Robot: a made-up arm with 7 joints. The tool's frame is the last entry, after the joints. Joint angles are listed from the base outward. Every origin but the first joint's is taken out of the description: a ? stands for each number. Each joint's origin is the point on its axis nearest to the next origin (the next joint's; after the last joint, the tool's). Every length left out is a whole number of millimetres.
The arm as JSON. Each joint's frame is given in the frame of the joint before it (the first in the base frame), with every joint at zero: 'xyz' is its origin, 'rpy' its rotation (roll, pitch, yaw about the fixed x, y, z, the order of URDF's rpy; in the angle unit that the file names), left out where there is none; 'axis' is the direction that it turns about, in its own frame. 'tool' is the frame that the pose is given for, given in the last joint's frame.
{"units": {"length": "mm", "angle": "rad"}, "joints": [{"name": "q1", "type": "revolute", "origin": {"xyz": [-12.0, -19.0, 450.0]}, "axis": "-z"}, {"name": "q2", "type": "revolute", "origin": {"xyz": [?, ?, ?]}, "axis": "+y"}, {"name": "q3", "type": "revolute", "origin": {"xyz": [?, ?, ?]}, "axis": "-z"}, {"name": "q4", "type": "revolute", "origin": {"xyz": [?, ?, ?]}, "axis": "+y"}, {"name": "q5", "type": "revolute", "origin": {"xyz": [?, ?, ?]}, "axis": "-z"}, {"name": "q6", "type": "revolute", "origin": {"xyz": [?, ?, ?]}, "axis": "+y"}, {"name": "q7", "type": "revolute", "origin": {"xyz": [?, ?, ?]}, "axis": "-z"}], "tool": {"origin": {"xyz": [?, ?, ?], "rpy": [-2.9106, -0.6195, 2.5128]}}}
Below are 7 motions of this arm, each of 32 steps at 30 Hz.
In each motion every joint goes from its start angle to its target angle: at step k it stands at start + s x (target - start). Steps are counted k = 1, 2, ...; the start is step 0. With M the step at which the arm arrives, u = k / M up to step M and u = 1 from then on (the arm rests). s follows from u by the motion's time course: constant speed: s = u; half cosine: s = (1 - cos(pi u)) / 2; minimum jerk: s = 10 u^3 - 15 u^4 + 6 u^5.
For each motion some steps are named. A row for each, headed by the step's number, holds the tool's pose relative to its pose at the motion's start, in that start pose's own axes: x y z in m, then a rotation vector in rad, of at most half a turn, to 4 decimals.
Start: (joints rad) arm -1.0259 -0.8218 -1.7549 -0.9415 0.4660 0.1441 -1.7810
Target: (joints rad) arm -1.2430 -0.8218 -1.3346 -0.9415 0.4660 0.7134 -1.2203
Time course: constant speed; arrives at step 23
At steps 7, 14, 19, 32:
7: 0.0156 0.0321 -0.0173 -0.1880 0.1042 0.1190
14: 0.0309 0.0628 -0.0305 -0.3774 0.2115 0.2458
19: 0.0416 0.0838 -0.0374 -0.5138 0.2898 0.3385
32: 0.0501 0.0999 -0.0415 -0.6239 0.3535 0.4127

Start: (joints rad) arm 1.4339 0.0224 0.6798 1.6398 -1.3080 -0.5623 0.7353
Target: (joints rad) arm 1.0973 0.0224 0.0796 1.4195 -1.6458 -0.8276 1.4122
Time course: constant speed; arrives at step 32
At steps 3, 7, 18, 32:
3: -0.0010 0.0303 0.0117 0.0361 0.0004 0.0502
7: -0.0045 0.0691 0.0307 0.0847 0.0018 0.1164
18: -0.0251 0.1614 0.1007 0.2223 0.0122 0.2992
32: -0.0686 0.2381 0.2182 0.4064 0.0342 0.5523

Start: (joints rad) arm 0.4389 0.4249 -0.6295 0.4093 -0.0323 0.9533 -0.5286
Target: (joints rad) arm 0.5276 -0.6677 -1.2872 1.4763 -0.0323 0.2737 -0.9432
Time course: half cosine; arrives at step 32
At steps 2, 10, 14, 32:
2: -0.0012 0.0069 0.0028 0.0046 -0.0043 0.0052
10: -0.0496 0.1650 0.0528 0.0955 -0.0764 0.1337
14: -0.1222 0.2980 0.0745 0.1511 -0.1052 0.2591
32: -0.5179 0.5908 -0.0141 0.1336 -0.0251 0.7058

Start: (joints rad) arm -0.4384 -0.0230 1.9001 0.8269 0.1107 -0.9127 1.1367
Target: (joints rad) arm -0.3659 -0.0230 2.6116 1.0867 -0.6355 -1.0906 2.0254
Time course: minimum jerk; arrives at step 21
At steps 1, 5, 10, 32:
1: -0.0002 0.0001 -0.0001 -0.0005 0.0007 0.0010
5: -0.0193 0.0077 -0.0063 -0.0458 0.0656 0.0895
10: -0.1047 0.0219 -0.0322 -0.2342 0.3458 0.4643
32: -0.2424 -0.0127 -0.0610 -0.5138 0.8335 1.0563

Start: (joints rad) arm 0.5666 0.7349 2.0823 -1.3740 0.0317 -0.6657 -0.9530
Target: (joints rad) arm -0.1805 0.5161 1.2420 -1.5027 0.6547 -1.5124 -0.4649
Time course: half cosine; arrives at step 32
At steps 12, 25, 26, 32:
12: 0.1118 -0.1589 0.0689 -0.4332 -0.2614 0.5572
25: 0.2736 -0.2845 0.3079 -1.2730 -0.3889 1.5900
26: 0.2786 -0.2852 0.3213 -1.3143 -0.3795 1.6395
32: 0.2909 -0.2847 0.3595 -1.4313 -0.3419 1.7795

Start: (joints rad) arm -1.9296 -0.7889 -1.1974 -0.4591 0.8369 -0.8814 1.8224
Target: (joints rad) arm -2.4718 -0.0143 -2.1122 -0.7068 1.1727 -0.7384 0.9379
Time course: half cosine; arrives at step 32
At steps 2, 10, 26, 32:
2: -0.0037 0.0080 0.0008 0.0127 0.0010 0.0056
10: -0.1049 0.1736 0.0329 0.2970 0.0545 0.1263
26: -0.5952 0.4187 0.3342 1.1614 0.6158 0.4916
32: -0.6556 0.4073 0.3854 1.2458 0.7217 0.5358

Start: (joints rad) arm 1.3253 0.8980 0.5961 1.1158 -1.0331 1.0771 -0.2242
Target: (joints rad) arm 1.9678 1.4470 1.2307 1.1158 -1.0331 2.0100 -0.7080
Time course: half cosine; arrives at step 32
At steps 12, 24, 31, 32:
12: -0.0095 -0.2096 0.0400 0.1185 0.1206 -0.4903
24: -0.1589 -0.5198 0.0745 0.4719 0.3053 -1.3716
31: -0.2154 -0.5821 0.0735 0.5915 0.3555 -1.5995
32: -0.2164 -0.5831 0.0735 0.5936 0.3563 -1.6033

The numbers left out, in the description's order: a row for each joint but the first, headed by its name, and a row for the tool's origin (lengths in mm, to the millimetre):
q2: 18.0 -44.0 0.0
q3: -8.0 0.0 546.0
q4: 13.0 -1.0 0.0
q5: 15.0 0.0 293.0
q6: 26.0 -7.0 0.0
q7: -4.0 0.0 63.0
tool: -6.0 7.0 0.0

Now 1 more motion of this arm.
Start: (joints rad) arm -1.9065 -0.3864 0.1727 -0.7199 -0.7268 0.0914 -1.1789
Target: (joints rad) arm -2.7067 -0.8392 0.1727 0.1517 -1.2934 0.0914 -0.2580
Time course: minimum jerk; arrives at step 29
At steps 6, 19, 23, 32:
6: 0.0237 -0.0056 0.0140 -0.0300 -0.0393 -0.0163
19: 0.1987 -0.0812 0.2849 -0.3278 -0.4134 -0.3091
23: 0.2056 -0.0990 0.3671 -0.3800 -0.4813 -0.4021
32: 0.2043 -0.1055 0.3996 -0.3978 -0.5056 -0.4402

